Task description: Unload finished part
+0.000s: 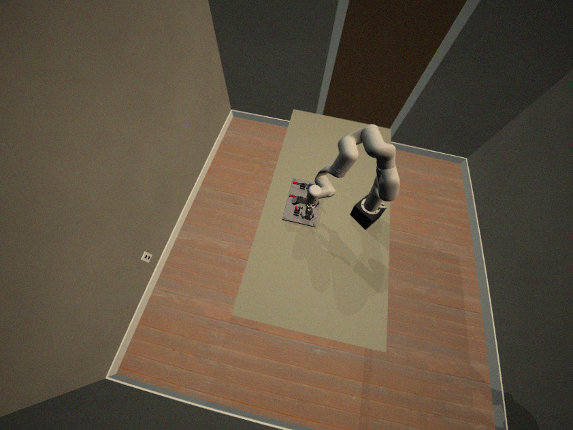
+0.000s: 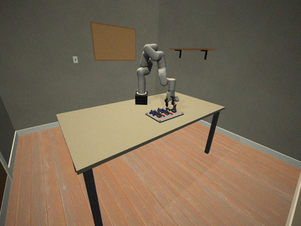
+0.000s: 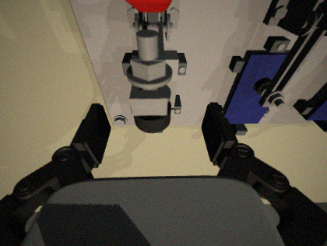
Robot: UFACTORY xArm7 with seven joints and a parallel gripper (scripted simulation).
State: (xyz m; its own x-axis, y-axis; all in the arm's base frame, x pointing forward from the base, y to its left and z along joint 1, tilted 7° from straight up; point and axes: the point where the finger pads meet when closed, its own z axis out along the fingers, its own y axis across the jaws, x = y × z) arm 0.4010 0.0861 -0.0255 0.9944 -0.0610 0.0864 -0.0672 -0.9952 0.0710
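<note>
My gripper is now 40 mm above the finished part and 10 mm past it. Round my hand: blue blank 110 mm to the right, 50 mm below, 20 mm behind; grey fixture plate 110 mm to the right, 70 mm below, 40 mm ahead.
</note>
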